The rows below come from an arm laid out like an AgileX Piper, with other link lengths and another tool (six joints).
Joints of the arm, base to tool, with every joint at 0 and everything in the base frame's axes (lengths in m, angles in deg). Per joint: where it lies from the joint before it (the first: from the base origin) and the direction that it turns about. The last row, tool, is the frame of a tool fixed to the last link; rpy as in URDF.
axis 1: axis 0 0 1 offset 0 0 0.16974
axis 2: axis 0 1 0 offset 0 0 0
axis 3: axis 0 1 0 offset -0.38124 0 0.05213
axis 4: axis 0.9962 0 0.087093 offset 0.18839 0 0.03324
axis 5: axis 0 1 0 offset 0 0 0
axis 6: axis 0.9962 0 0.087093 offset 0.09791 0 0.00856
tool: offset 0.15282 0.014 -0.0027 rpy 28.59 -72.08 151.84
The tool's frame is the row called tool.
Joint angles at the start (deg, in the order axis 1, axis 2, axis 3, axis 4, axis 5, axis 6):
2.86, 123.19, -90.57, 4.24, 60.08, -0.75
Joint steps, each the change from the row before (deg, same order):
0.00, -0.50, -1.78, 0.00, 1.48, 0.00
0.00, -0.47, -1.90, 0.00, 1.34, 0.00
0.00, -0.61, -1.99, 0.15, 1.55, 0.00
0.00, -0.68, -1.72, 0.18, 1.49, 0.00
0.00, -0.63, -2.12, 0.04, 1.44, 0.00
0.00, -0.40, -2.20, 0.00, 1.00, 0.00
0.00, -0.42, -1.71, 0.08, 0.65, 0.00
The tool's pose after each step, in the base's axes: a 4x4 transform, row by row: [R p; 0 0 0 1], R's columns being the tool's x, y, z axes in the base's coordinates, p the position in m. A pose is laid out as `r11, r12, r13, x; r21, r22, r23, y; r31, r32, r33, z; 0, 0, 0, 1`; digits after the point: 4 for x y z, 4 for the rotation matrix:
0.9555, 0.1784, 0.2349, 0.4252; 0.1590, -0.9823, 0.0991, 0.0519; 0.2485, -0.0574, -0.9669, 0.1467; 0, 0, 0, 1
0.9506, 0.1810, 0.2521, 0.4298; 0.1601, -0.9819, 0.1011, 0.0523; 0.2659, -0.0557, -0.9624, 0.1562; 0, 0, 0, 1
0.9455, 0.1829, 0.2695, 0.4336; 0.1599, -0.9815, 0.1053, 0.0533; 0.2838, -0.0564, -0.9572, 0.1673; 0, 0, 0, 1
0.9407, 0.1847, 0.2845, 0.4359; 0.1594, -0.9811, 0.1097, 0.0543; 0.2994, -0.0579, -0.9524, 0.1782; 0, 0, 0, 1
0.9334, 0.1877, 0.3060, 0.4401; 0.1603, -0.9806, 0.1125, 0.0548; 0.3212, -0.0560, -0.9454, 0.1902; 0, 0, 0, 1
0.9238, 0.1905, 0.3321, 0.4462; 0.1610, -0.9803, 0.1146, 0.0553; 0.3474, -0.0524, -0.9363, 0.2010; 0, 0, 0, 1
0.9144, 0.1925, 0.3560, 0.4511; 0.1605, -0.9800, 0.1174, 0.0559; 0.3715, -0.0502, -0.9271, 0.2105; 0, 0, 0, 1

